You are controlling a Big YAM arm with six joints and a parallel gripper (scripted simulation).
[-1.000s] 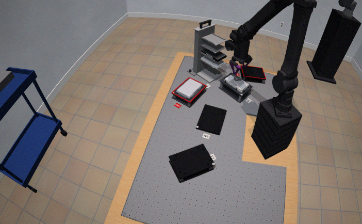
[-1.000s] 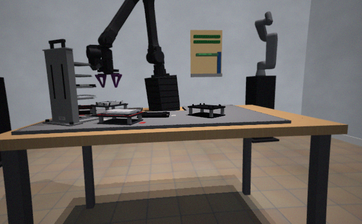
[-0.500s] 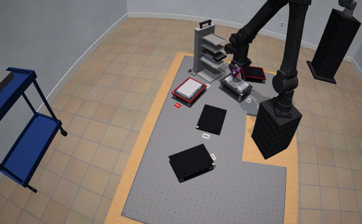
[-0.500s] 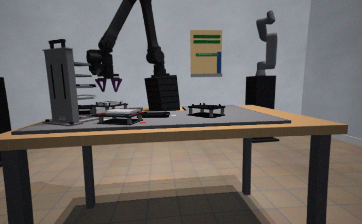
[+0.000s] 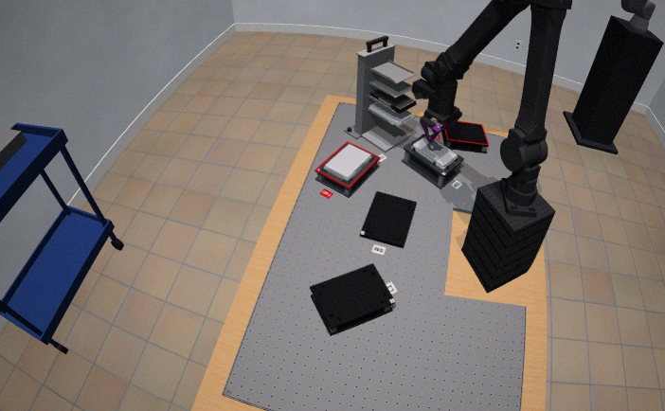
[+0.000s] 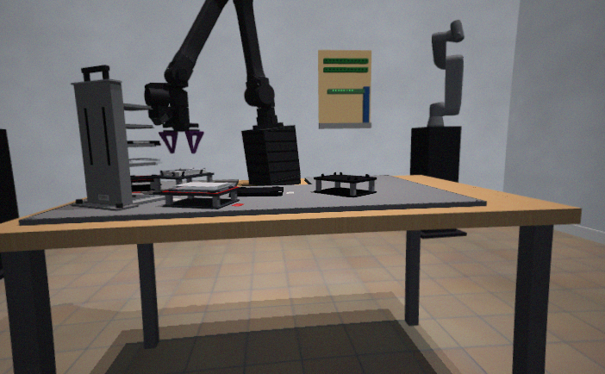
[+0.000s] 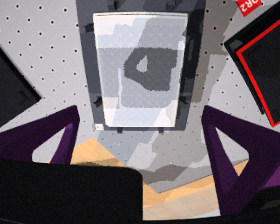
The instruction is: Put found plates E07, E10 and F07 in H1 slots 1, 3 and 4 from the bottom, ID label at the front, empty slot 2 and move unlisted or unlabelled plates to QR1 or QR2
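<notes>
The regrip nest lies 80 mm below my hand. Round my hand: RG label 140 mm below, 80 mm behind, 60 mm to the left; then QR2 label 160 mm to the right, 140 mm below, 20 mm behind; then dark plate 150 mm ahead, 120 mm to the right, 30 mm above.
</notes>
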